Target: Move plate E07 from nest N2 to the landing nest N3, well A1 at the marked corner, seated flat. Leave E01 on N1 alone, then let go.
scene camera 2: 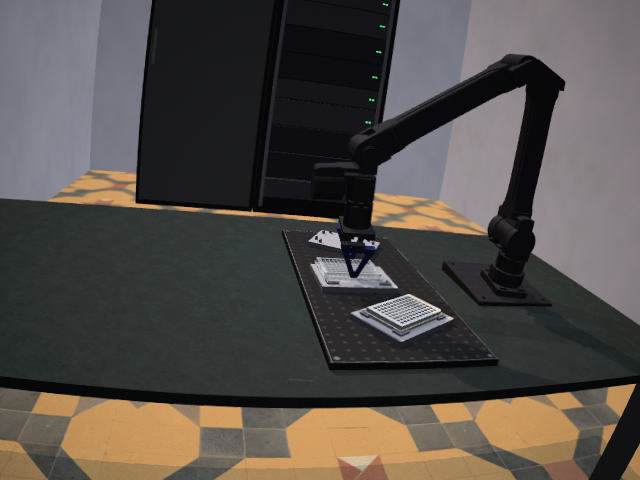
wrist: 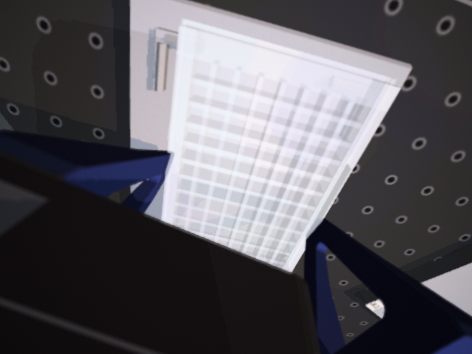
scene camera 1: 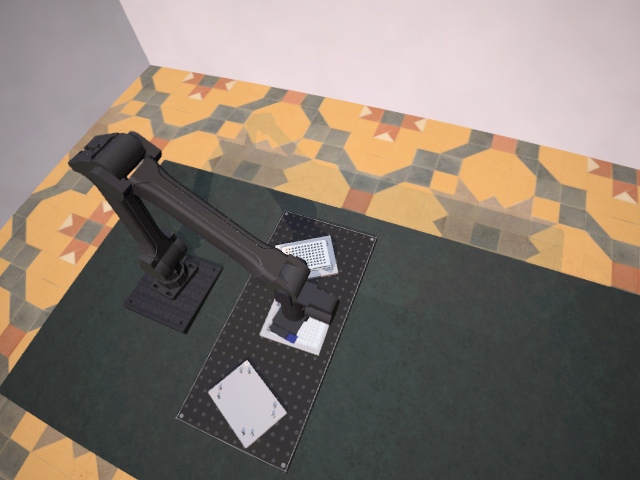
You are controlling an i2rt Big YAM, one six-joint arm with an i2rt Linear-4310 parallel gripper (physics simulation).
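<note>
Plate E07 (scene camera 1: pixel 312 334) (scene camera 2: pixel 343 267) (wrist: pixel 260 115), clear with a white grid, is between the blue fingers of my gripper (scene camera 2: pixel 355 268) (wrist: pixel 244 195), shut on it. It is very low over or on the middle nest (scene camera 1: pixel 266 330) (scene camera 2: pixel 356 287) (wrist: pixel 147 110); I cannot tell whether it touches or is seated flat. In the wrist view more nest base shows on its left than on its right. Plate E01 (scene camera 1: pixel 312 252) (scene camera 2: pixel 405 310) sits on its nest N1 (scene camera 1: pixel 333 263) (scene camera 2: pixel 400 335). An empty nest (scene camera 1: pixel 247 403) (scene camera 2: pixel 324 240) stands at the board's other end. Nest numbers are unreadable, and well A1 is indistinct.
All three nests stand on a black perforated board (scene camera 1: pixel 305 379) (scene camera 2: pixel 338 348) (wrist: pixel 70 55). The arm's base plate (scene camera 1: pixel 160 307) (scene camera 2: pixel 465 284) is beside it on the dark green table (scene camera 1: pixel 439 361) (scene camera 2: pixel 155 310). A black rack cabinet (scene camera 2: pixel 206 103) stands behind the table.
</note>
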